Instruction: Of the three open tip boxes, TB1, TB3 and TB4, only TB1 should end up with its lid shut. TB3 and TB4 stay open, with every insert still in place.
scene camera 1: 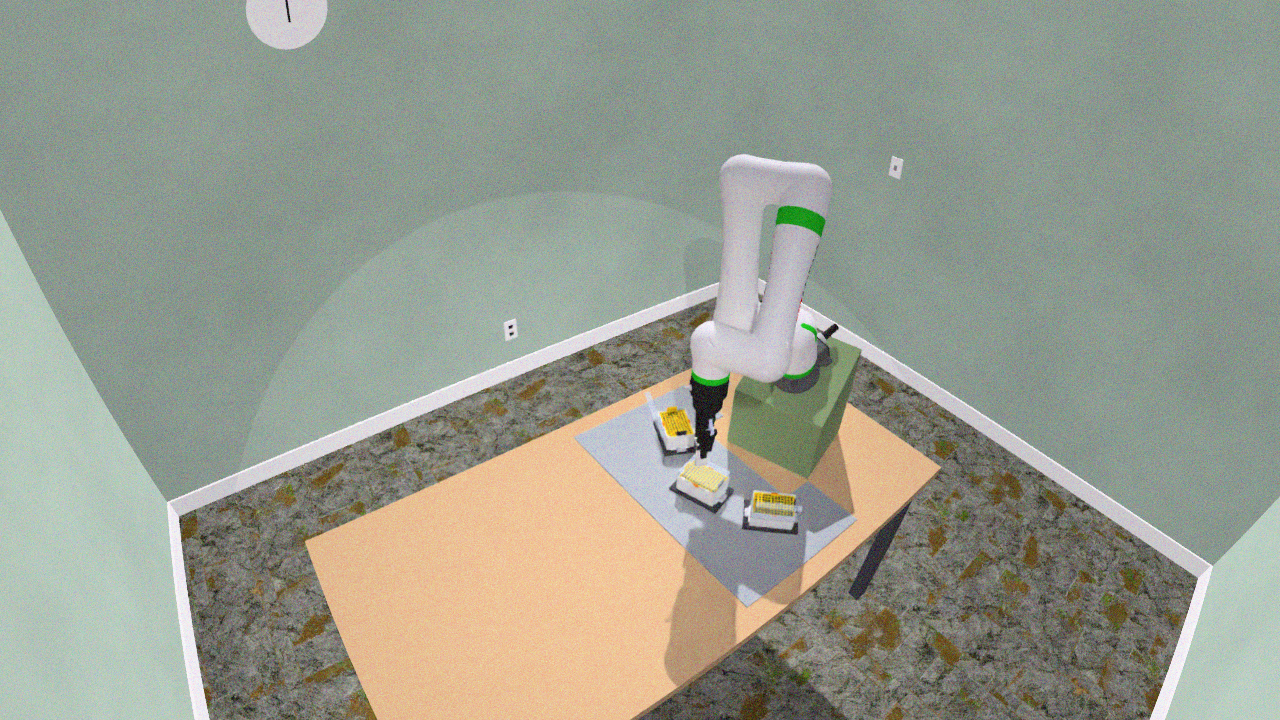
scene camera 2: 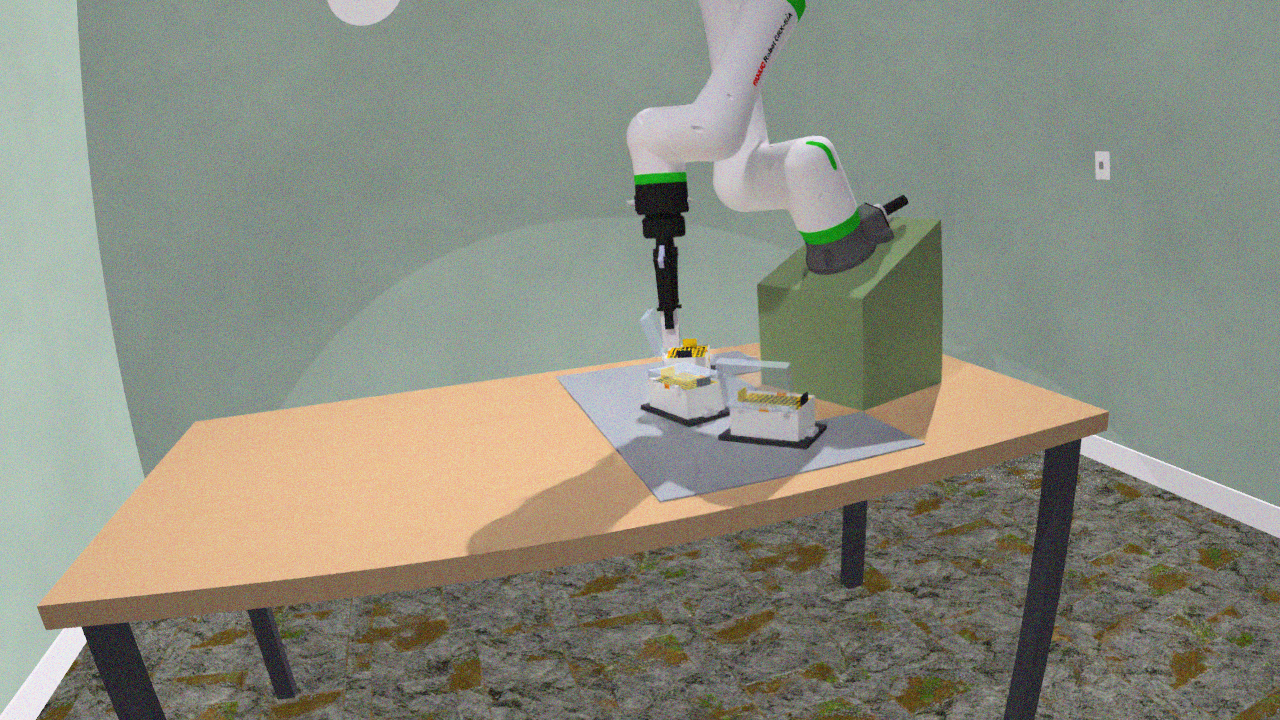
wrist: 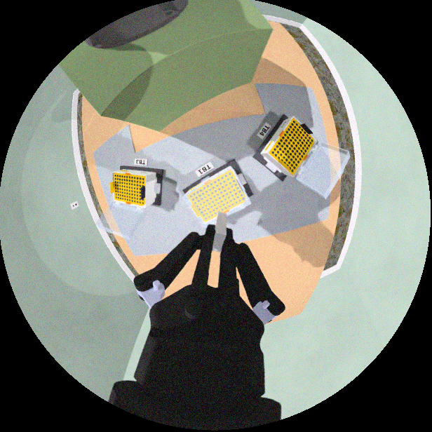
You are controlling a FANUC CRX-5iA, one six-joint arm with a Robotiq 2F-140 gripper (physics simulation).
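Frame: origin at the arm's base, x ahead, y left, z up, level; centimetres.
Where they show: gripper, between the fingertips: (scene camera 1: 700, 463) (scene camera 2: 671, 347); arm's base, origin of its link: (scene camera 1: 795, 371) (scene camera 2: 842, 254).
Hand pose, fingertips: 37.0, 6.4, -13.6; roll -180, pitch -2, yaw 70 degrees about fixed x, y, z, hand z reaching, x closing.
Note:
Each offset is from my fingertips to the top centre of the thing, as dx, dy, dz. "*": to the spot under its first point. Level surfaces: height alone.
TB1 @[-3.3, -1.0, -4.8] (scene camera 1: 703, 486) (scene camera 2: 685, 398) (wrist: 217, 195) is the middle box. Its clear lid @[* -2.3, -2.7, -4.9] (scene camera 2: 682, 368) lies over the box, with the yellow insert showing pale through it; whether it is fully down I cannot tell. My gripper (scene camera 1: 704, 454) (scene camera 2: 669, 324) (wrist: 219, 219) is shut and empty, pointing down above TB1's edge, a pale strip at its fingertips; contact with the lid is unclear. TB3 @[-7.8, -23.4, -5.1] (scene camera 1: 675, 428) (scene camera 2: 687, 356) (wrist: 131, 188) and TB4 (scene camera 1: 771, 510) (scene camera 2: 771, 420) (wrist: 291, 146) have clear lids tipped open and yellow inserts in place. TB1 partly hides TB3 in scene camera 2.
The boxes stand on a grey mat @[dz -12.6] (scene camera 1: 747, 573) (scene camera 2: 666, 474) (wrist: 165, 245) on the wooden table @[dz -12.9] (scene camera 1: 501, 555) (scene camera 2: 340, 483). The green robot pedestal (scene camera 1: 774, 434) (scene camera 2: 810, 349) (wrist: 190, 85) stands beside the mat. TB4's open lid @[* -8.0, +25.4, +1.5] (scene camera 2: 756, 365) (wrist: 325, 170) sticks out sideways.

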